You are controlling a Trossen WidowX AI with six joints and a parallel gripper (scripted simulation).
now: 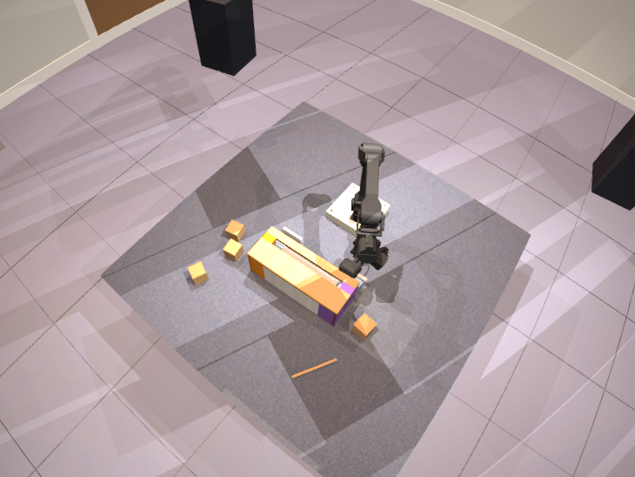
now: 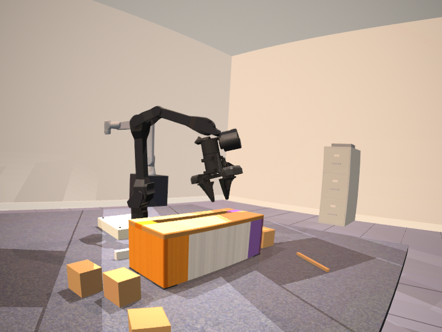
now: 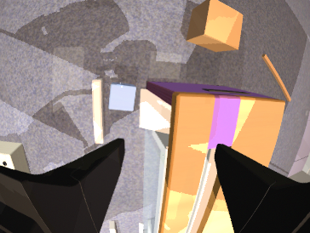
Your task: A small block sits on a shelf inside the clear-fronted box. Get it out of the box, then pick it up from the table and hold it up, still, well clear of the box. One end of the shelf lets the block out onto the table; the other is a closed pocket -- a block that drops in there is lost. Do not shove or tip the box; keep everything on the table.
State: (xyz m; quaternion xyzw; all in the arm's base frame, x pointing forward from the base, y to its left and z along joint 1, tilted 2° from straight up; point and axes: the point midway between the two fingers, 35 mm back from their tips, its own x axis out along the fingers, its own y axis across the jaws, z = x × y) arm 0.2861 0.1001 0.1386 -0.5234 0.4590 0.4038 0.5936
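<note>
The pale blue block lies 140 mm below my gripper tip, 20 mm behind it and 10 mm to the left of it. Round my gripper tip: box: 160 mm to the right, 90 mm below, 20 mm ahead; then thin stick: 330 mm ahead, 150 mm below, 20 mm to the left.
</note>
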